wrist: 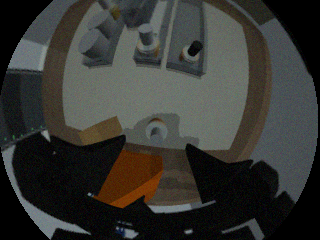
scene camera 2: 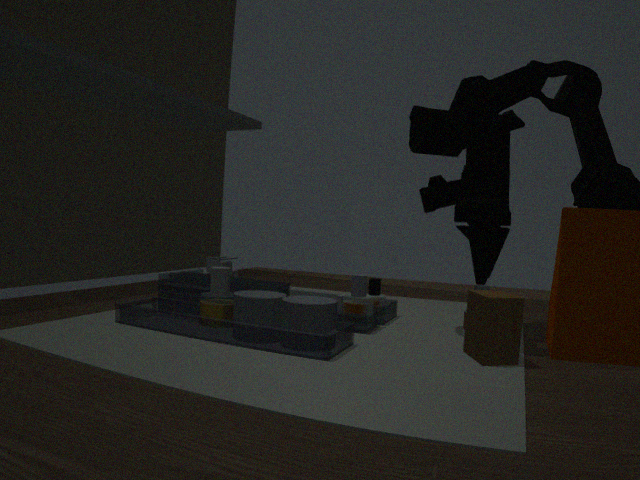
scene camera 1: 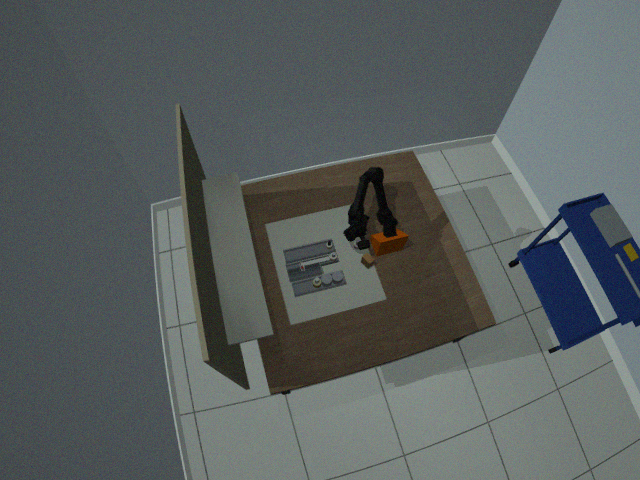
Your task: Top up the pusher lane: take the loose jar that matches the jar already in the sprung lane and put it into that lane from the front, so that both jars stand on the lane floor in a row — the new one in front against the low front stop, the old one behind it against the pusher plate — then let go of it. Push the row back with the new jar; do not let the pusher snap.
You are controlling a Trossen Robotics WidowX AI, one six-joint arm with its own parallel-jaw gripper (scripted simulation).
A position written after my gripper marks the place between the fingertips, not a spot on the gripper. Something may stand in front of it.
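Note:
My gripper (scene camera 2: 483, 281), (wrist: 156, 143): open, holding nothing. Shelf wall (scene camera 2: 98, 194), (scene camera 1: 228, 360). Shelf (scene camera 1: 241, 295). Tan box (scene camera 2: 494, 319), (wrist: 109, 128). Grey lane rack (scene camera 2: 188, 285).

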